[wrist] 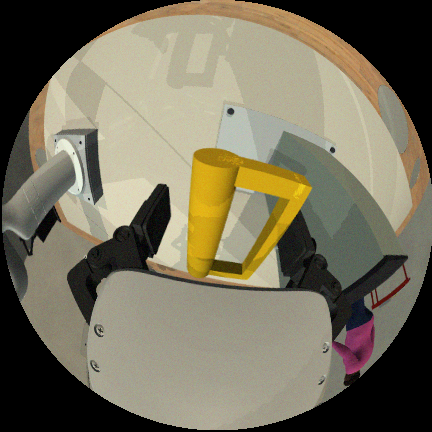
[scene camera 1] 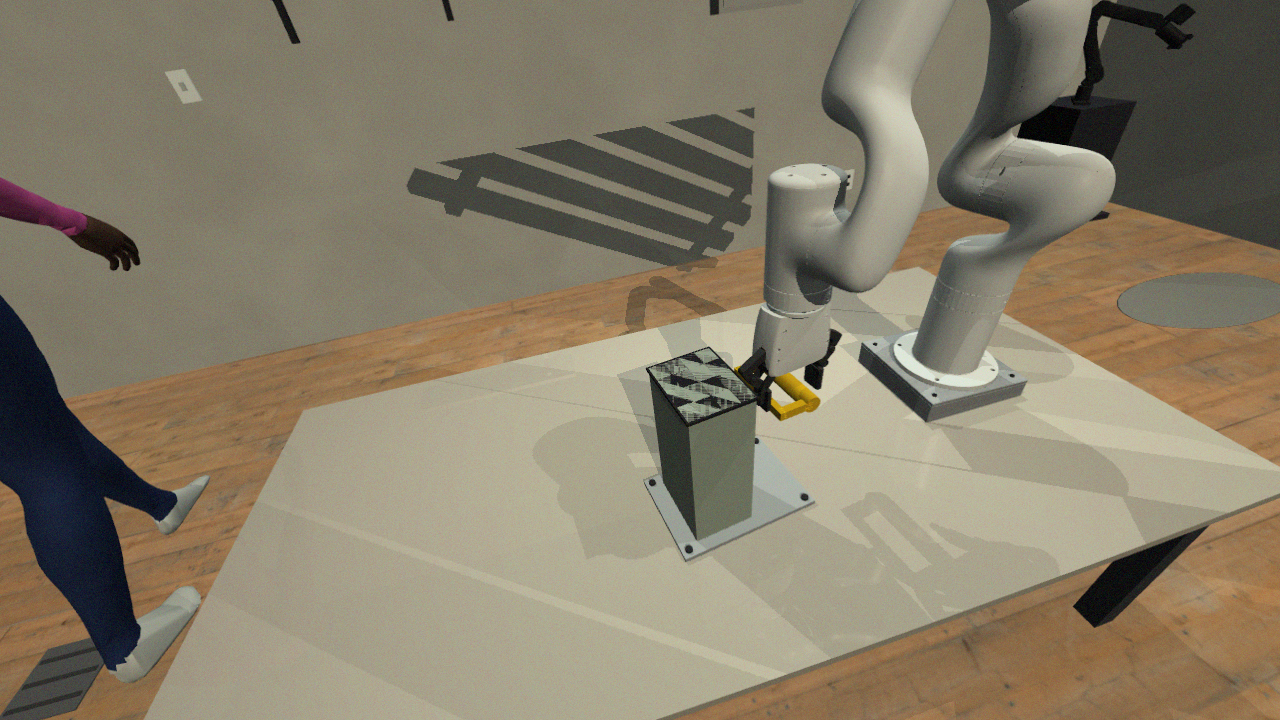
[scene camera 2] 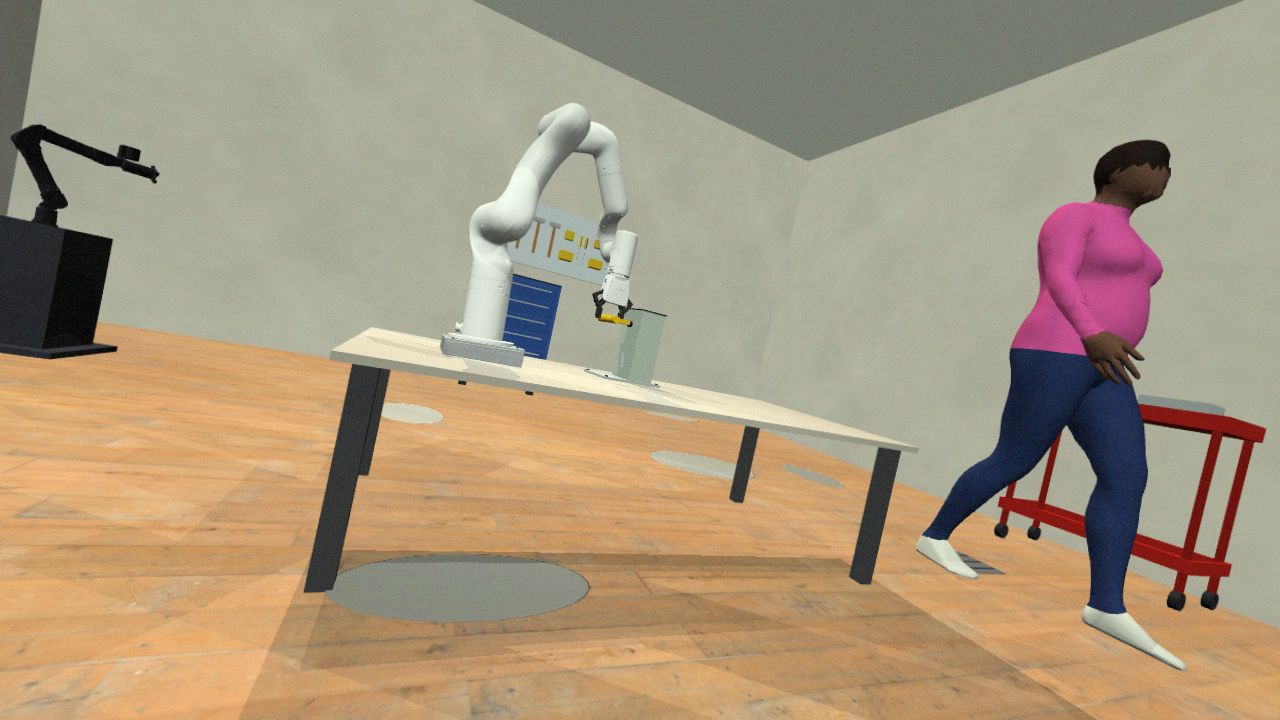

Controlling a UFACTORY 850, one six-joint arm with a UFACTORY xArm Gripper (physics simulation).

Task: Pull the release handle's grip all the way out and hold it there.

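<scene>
The release handle is a yellow loop whose thick round grip [scene camera 1: 799,391] [scene camera 2: 614,318] [wrist: 212,215] is on the side away from the grey-green housing [scene camera 1: 723,474] [scene camera 2: 640,349] [wrist: 340,225]. The housing stands upright on a pale plate [scene camera 1: 783,501] [wrist: 245,127] with dark bolts. My gripper [scene camera 1: 789,392] [scene camera 2: 613,313] [wrist: 227,209] points down at the handle and is open. In the wrist view the grip lies between the spread fingers, with a gap to the left finger. The right finger is on the housing side, partly hidden behind the handle's side bar. How far the handle is out cannot be told.
The arm's base [scene camera 1: 930,398] [scene camera 2: 483,349] [wrist: 92,165] is bolted to the pale table [scene camera 1: 402,501] [scene camera 2: 716,409]. A person [scene camera 1: 53,420] [scene camera 2: 1109,286] [wrist: 360,342] in pink and blue is beyond the table. A red cart [scene camera 2: 1244,429] and a black arm [scene camera 1: 1093,62] [scene camera 2: 35,170] stand apart.
</scene>
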